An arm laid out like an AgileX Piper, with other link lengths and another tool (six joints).
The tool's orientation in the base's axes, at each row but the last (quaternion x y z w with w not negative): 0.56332, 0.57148, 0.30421, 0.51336; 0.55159, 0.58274, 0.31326, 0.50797; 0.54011, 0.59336, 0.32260, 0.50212; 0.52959, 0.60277, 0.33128, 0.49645; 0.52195, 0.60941, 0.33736, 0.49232; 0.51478, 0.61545, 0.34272, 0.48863; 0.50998, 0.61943, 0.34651, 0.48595
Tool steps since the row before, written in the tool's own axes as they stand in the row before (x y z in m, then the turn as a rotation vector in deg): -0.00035, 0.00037, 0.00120, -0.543, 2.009, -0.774; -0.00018, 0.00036, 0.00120, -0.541, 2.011, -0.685; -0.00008, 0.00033, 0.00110, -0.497, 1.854, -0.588; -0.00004, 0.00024, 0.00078, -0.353, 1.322, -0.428; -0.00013, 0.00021, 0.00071, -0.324, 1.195, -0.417; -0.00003, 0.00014, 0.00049, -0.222, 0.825, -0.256; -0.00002, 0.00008, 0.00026, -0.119, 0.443, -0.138
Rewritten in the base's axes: 0.00118, -0.00054, 0.00008, -0.141, 0.021, 2.216; 0.00122, -0.00034, 0.00003, -0.057, 0.006, 2.192; 0.00114, -0.00018, 0.00001, -0.011, 0.001, 2.007; 0.00081, -0.00008, 0.00001, -0.016, 0.003, 1.434; 0.00074, -0.00015, 0.00002, -0.043, 0.001, 1.306; 0.00051, -0.00004, 0.00000, 0.000, 0.000, 0.892; 0.00027, -0.00002, 0.00000, 0.000, 0.000, 0.479
